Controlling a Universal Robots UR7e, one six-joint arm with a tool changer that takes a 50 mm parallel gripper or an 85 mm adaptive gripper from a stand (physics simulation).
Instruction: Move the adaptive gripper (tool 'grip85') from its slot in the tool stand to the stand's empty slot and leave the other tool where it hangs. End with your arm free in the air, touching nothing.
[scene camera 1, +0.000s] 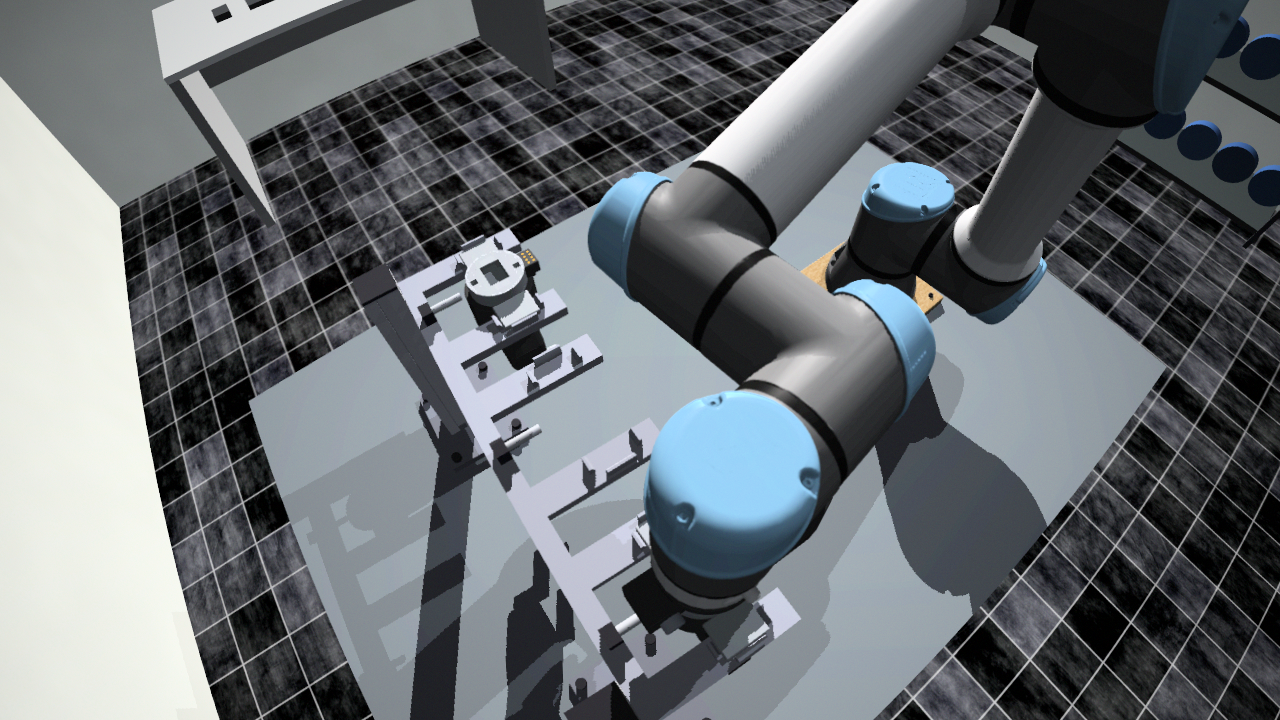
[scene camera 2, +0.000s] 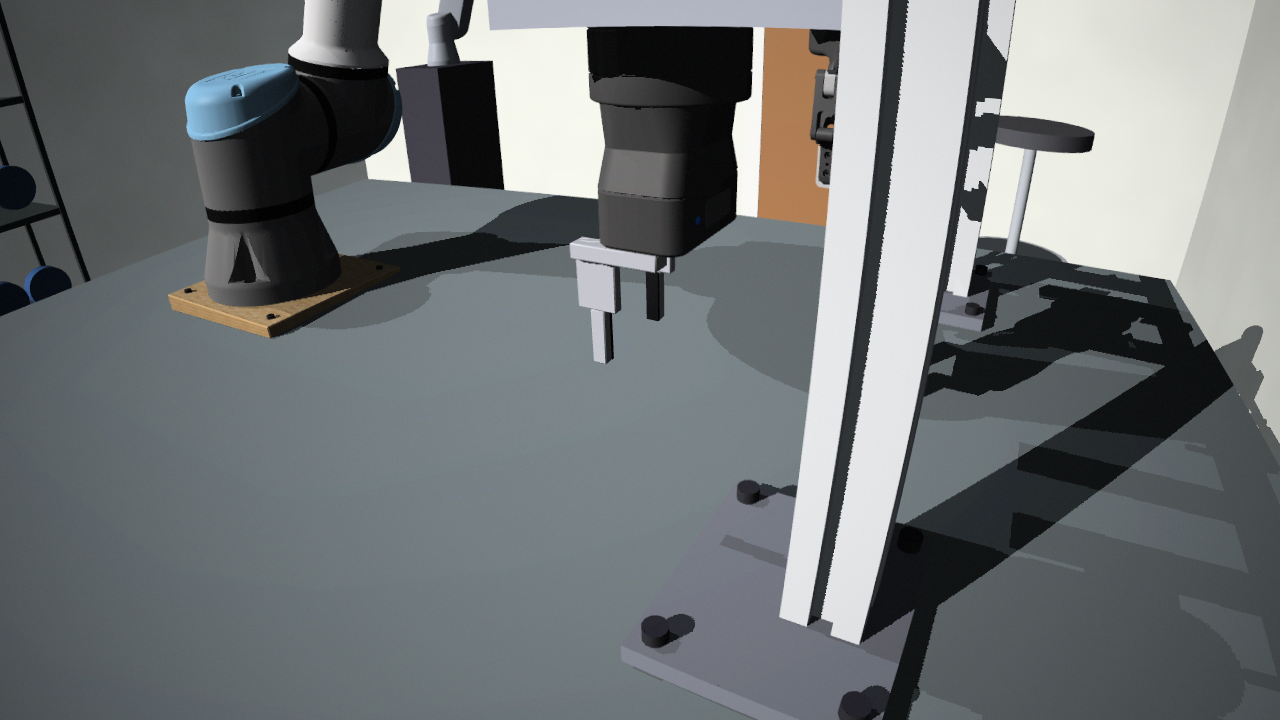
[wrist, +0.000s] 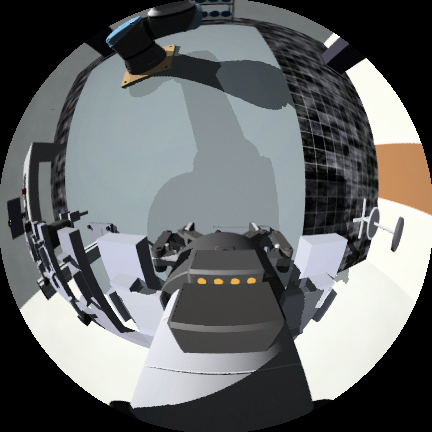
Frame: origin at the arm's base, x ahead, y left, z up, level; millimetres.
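Seen in the pictures: arm's base at its link origin: (scene camera 2: 275, 280) (wrist: 146, 60).
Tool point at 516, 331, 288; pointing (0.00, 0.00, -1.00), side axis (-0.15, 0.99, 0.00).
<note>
Offsets run from my tool point to a thing's top centre, as dx, dy, dz. "spot": to the spot under its first point.
The adaptive gripper (scene camera 2: 824, 134) (wrist: 221, 229) hangs in the tool stand (scene camera 1: 534, 505) (scene camera 2: 904, 268), in the end slot nearest scene camera 1. Its fingers stand spread in the wrist view. My wrist (scene camera 1: 733, 483) is right over this tool, its flange on or close against the coupling; a row of orange contacts @[-37, -5, -3] (wrist: 226, 281) shows between them. Whether they are locked cannot be seen. Fork arms (wrist: 122, 255) flank the tool. The parallel gripper (scene camera 1: 496, 277) (scene camera 2: 666, 179) hangs in the far end slot. The middle slot, beside its fork arm (scene camera 1: 559, 495), is empty.
My base stands on a wooden plate (scene camera 1: 926, 295) (scene camera 2: 295, 322) (wrist: 150, 70). Upright pins rise from the stand's fork arms. A post foot @[spot: +127, -411, -289] (scene camera 2: 733, 591) is bolted to the table. A white table (scene camera 1: 268, 26) and a round stool (scene camera 2: 1042, 134) stand beyond.
</note>
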